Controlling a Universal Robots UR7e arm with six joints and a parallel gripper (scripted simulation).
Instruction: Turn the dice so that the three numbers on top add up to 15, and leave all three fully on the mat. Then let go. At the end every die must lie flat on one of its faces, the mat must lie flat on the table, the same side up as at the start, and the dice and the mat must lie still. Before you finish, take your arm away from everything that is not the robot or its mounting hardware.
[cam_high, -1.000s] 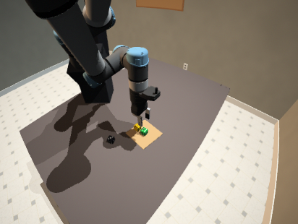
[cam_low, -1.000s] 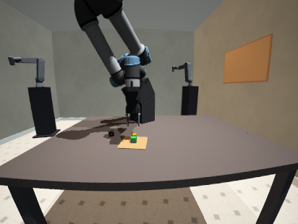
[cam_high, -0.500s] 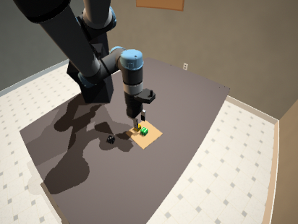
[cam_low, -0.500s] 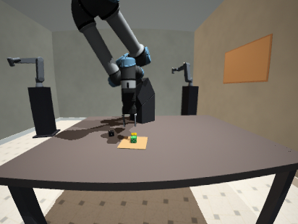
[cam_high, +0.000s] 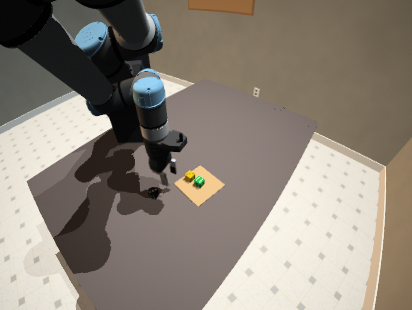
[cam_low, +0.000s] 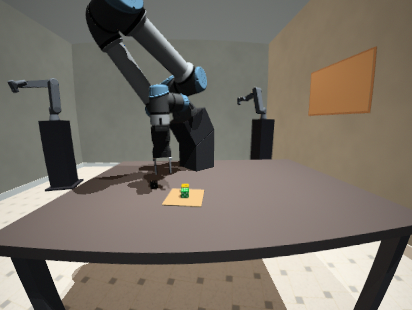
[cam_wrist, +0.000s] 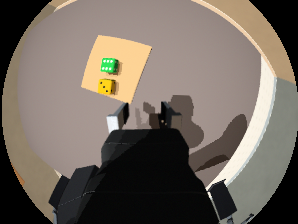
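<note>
Now: the black die 60 mm behind my hand, 40 mm to the right of it and 90 mm below it. The rest, counted from my hand: yellow die: 30 mm ahead, 80 mm to the left, 80 mm below; then green die: 80 mm ahead, 70 mm to the left, 80 mm below; then tan mat: 80 mm ahead, 70 mm to the left, 100 mm below.
</note>
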